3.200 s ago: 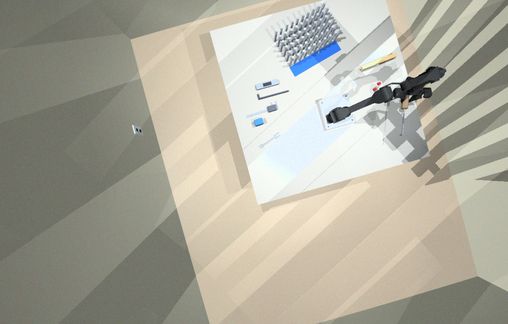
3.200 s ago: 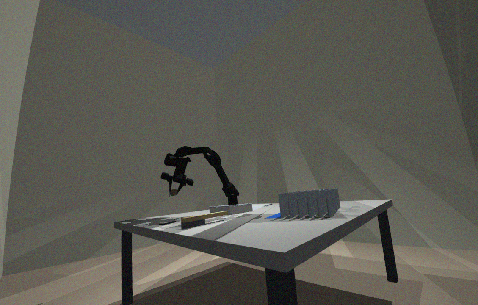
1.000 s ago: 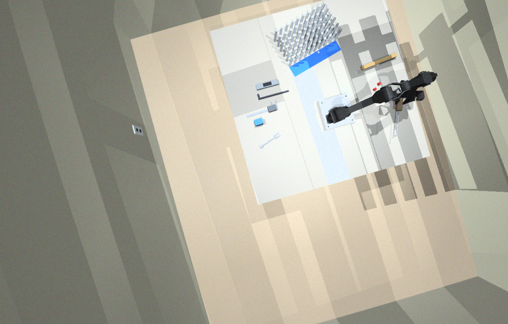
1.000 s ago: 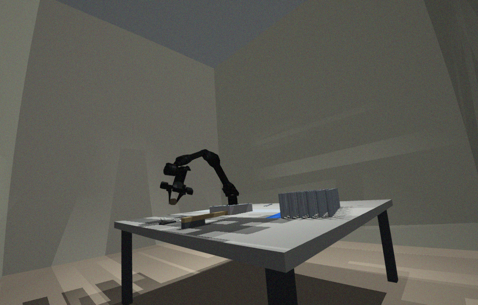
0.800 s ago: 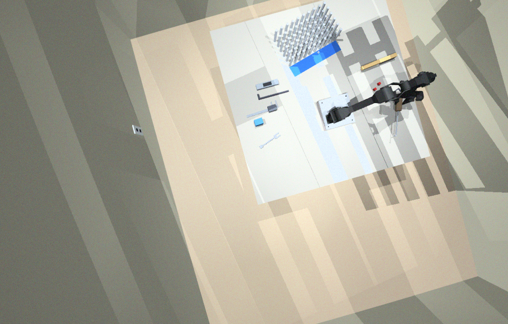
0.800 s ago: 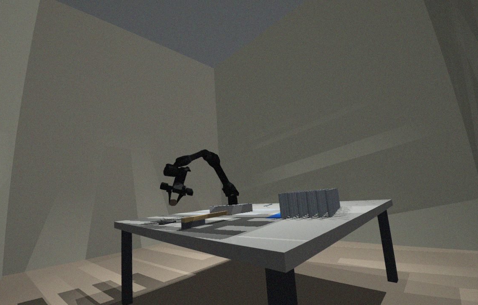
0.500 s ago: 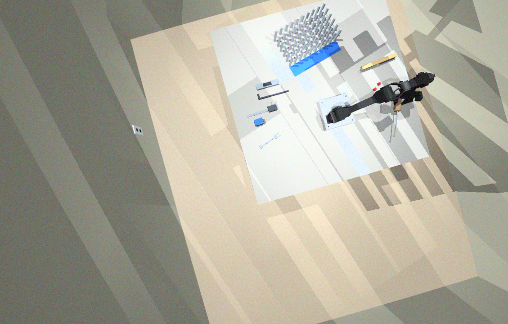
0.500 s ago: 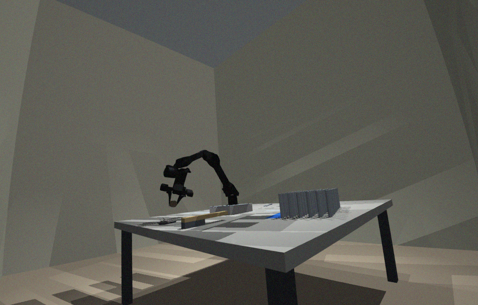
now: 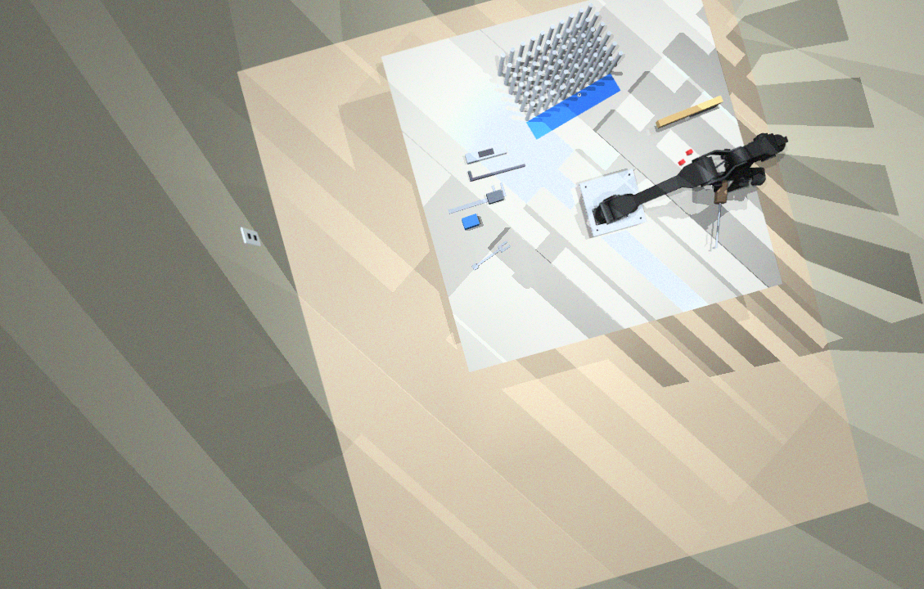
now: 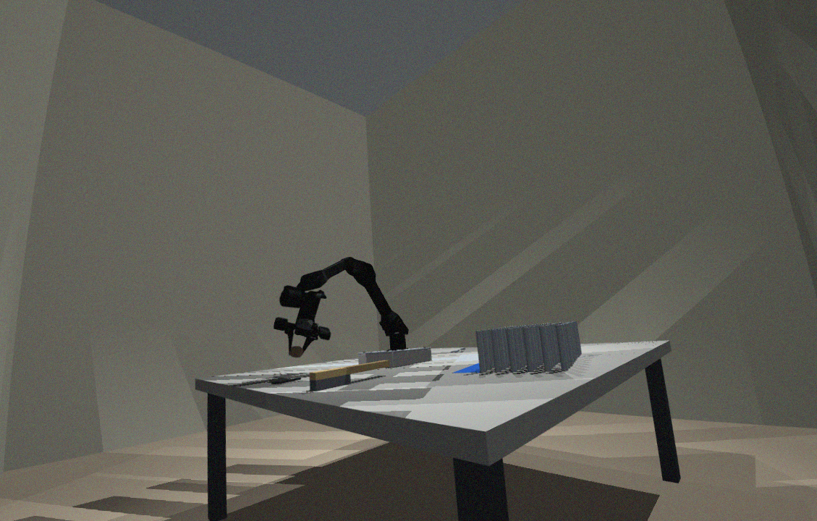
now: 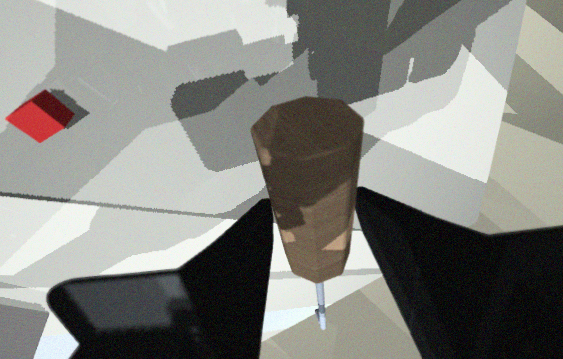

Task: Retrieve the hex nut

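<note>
The wooden-handled pick lies 10 cm behind my gripper tip and 4 cm to the left of it. From my gripper tip the other things lie so: grey bar 38 cm ahead, 80 cm to the left, 7 cm below; blue taped strip 48 cm ahead, 42 cm to the left, 8 cm below; blue block 14 cm ahead, 93 cm to the left, 6 cm below.
</note>
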